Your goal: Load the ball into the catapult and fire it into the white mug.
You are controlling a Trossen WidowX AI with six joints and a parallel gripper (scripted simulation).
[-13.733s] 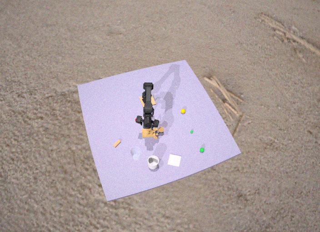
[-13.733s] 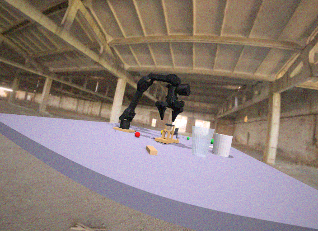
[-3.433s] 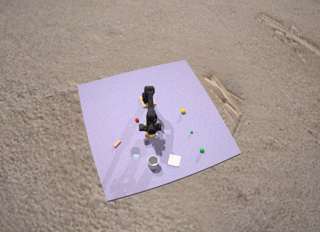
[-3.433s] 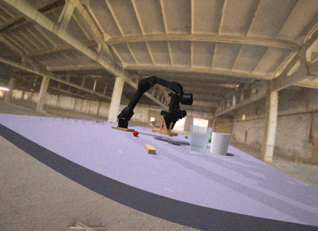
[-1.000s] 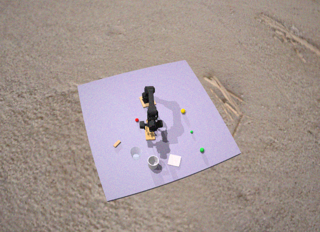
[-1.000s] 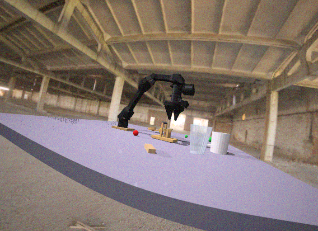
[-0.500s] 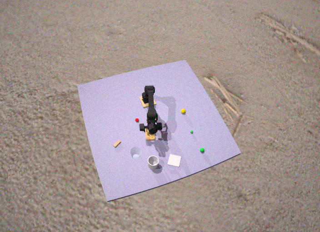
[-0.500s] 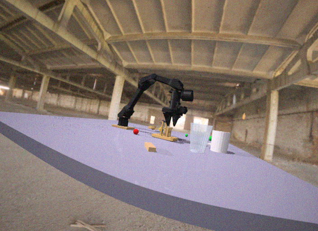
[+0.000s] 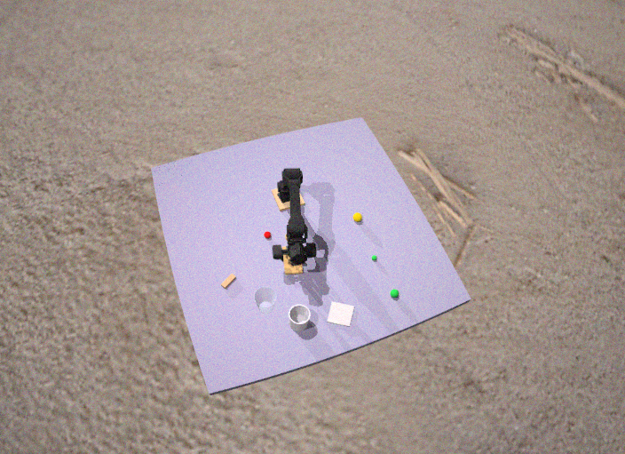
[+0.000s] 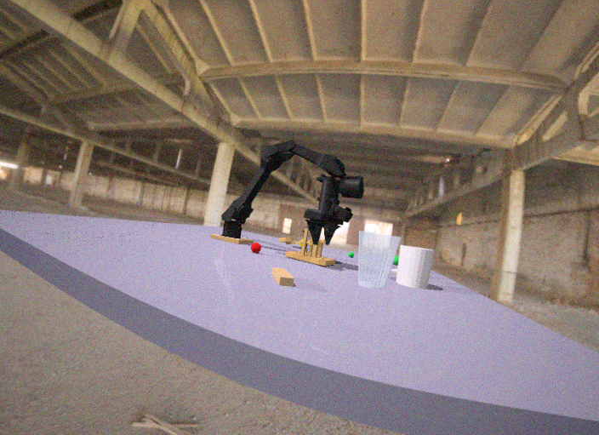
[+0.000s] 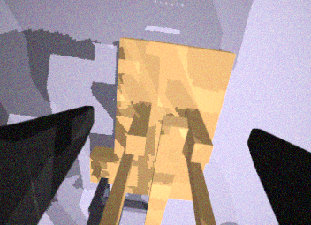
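My gripper tip is 20 cm past the red ball, 4 cm to the left of it and 4 cm above it. Also, from my gripper tip: wooden catapult (6 cm behind, 4 cm to the left, 1 cm below); then white mug (26 cm ahead, 11 cm to the right, 3 cm below); then clear glass (20 cm to the right, 13 cm ahead, 3 cm below).
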